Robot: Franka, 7 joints.
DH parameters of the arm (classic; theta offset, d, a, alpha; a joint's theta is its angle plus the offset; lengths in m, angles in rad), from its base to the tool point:
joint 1: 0 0.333 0 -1.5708
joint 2: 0 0 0 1.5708
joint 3: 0 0.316 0.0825 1.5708
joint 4: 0 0 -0.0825 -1.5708
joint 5: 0 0.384 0 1.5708
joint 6: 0 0 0.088 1.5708
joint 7: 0 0.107 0 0
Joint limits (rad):
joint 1: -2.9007..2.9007
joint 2: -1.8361..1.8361
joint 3: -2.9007..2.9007
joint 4: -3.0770..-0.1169
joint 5: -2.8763..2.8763
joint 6: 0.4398..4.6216
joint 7: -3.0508..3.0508
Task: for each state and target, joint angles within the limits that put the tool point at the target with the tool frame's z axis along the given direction. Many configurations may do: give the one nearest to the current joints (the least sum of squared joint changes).
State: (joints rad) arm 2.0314 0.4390 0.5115 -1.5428 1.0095 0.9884 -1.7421
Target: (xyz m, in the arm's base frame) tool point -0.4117 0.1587 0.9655 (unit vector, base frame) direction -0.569 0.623 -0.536
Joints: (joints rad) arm 1.8582 -0.1503 0.8074 -1.0137 -0.2408 1.8539 -1.7421
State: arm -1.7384 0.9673 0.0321 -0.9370 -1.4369 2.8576 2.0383
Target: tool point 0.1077 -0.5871 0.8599 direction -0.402 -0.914 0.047
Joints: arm -1.5752 0.1113 0.1921 -1.1903 -1.2877 2.5142 2.0383
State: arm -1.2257 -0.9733 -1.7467 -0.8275 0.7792 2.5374 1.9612
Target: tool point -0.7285 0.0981 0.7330 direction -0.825 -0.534 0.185
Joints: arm -0.7009 -0.8027 -1.8591 -0.9160 0.6056 2.7745 1.9612
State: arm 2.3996 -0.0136 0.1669 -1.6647 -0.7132 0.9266 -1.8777
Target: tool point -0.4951 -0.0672 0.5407 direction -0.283 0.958 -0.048
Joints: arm 2.8471 -0.2047 0.5941 -2.1488 -1.4208 1.6324 -1.8777
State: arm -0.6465 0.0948 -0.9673 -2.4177 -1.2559 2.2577 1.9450
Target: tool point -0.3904 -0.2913 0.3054 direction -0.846 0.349 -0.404
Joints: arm -1.0429 0.1040 -1.4004 -2.4248 -1.5860 2.2693 1.9450
